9 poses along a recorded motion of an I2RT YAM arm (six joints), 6.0 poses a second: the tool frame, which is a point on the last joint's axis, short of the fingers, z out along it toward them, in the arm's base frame.
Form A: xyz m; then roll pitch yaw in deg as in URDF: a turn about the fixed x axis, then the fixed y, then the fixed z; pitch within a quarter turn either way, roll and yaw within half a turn.
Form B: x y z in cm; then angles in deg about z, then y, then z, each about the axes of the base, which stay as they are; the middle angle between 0 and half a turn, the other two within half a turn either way. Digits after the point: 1 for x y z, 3 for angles.
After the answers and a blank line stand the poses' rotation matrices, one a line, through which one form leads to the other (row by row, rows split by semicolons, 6 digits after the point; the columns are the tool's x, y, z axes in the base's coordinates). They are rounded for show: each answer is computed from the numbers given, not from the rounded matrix.
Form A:
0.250 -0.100 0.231 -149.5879 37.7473 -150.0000
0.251 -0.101 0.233 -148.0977 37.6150 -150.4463
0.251 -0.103 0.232 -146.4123 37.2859 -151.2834
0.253 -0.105 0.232 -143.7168 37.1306 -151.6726
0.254 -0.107 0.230 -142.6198 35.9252 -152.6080
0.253 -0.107 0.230 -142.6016 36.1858 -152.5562
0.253 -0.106 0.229 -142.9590 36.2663 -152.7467
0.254 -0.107 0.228 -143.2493 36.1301 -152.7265
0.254 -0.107 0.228 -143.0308 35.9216 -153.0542
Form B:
25.0 -10.0 23.1 -33.179 132.994 -13.796
25.1 -10.1 23.3 -34.445 132.259 -16.011
25.1 -10.3 23.2 -36.001 131.513 -18.912
25.3 -10.5 23.2 -38.011 129.992 -22.244
25.4 -10.7 23.0 -39.960 130.051 -25.085
25.3 -10.7 23.0 -39.702 129.881 -24.879
25.3 -10.6 22.9 -39.388 130.059 -24.656
25.4 -10.7 22.8 -39.339 130.327 -24.433
25.4 -10.7 22.8 -39.697 130.317 -25.121

-0.684782 -0.162826 0.710325; -0.395359 0.901814 -0.174422; -0.612180 -0.400274 -0.681921
-0.689069 -0.138147 0.711407; -0.390709 0.897593 -0.204139; -0.610353 -0.418619 -0.672479
-0.697767 -0.106344 0.708387; -0.382279 0.891605 -0.242699; -0.605793 -0.440149 -0.662785
-0.701790 -0.068063 0.709125; -0.378308 0.879074 -0.290020; -0.603634 -0.471801 -0.642674
-0.718990 -0.049322 0.693268; -0.372562 0.869412 -0.324532; -0.586729 -0.491621 -0.643474
-0.716278 -0.047905 0.696169; -0.371978 0.870293 -0.322835; -0.590406 -0.490199 -0.641191
-0.716772 -0.048739 0.695602; -0.369214 0.872771 -0.319298; -0.591539 -0.485690 -0.643574
-0.717890 -0.053592 0.694091; -0.370110 0.873833 -0.315331; -0.589621 -0.483263 -0.647151
-0.721903 -0.047530 0.690360; -0.366968 0.872100 -0.323692; -0.586678 -0.487014 -0.647013

